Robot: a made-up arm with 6 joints.
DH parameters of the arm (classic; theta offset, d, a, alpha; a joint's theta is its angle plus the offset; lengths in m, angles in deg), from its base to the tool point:
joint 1: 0 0.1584 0 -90
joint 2: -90 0 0.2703 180
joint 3: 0 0 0 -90
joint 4: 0 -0.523 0 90
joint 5: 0 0.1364 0 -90
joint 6: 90 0 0 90
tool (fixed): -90 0 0 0
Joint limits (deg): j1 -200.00..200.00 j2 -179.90..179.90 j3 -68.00..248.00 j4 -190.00..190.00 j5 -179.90..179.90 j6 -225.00..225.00
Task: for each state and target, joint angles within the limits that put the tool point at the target. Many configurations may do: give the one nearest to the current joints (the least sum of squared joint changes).
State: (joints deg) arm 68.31 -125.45 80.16 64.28 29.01 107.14
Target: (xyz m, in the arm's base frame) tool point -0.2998 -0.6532 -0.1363
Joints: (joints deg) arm 59.75 -135.62 42.69 59.09 29.01 107.14
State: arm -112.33 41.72 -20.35 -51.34 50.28 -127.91
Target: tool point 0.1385 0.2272 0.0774
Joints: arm -132.23 89.41 -68.00 -68.42 50.28 -127.91
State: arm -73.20 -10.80 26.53 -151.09 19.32 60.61
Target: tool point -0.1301 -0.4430 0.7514
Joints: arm -120.90 6.47 52.22 -148.14 19.32 60.61
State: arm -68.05 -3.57 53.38 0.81 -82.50 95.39
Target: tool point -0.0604 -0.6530 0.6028
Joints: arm -83.32 40.80 66.89 4.59 -82.50 95.39
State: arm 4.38 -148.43 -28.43 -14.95 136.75 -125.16
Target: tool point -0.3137 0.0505 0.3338
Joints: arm -31.45 -177.34 -48.11 -27.85 136.75 -125.16
